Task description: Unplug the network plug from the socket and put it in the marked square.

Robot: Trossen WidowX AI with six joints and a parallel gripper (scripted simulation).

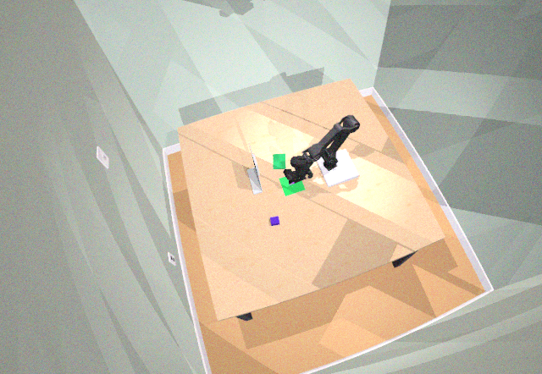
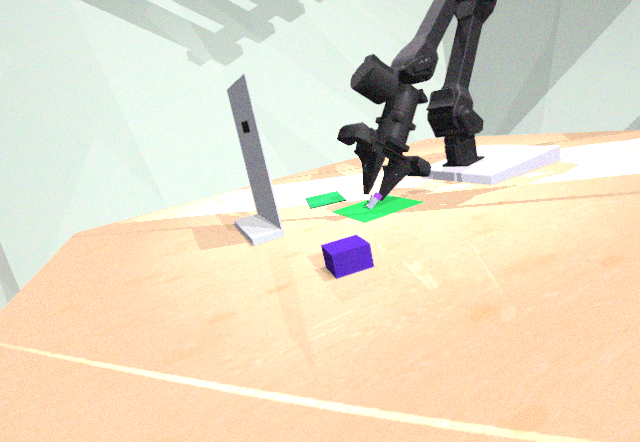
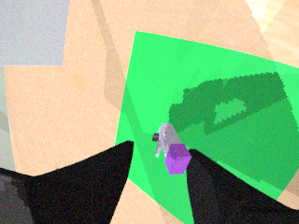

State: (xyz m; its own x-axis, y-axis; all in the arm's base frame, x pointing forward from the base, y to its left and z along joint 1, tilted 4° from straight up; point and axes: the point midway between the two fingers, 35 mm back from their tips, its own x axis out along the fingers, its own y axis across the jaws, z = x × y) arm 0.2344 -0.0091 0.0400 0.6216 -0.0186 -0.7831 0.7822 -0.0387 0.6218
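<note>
Now: the purple network plug 1 cm below my gripper tip. Also, from my gripper tip: green marked square (2 cm below); then grey upright panel (16 cm ahead, 12 cm to the right, 10 cm above).
</note>
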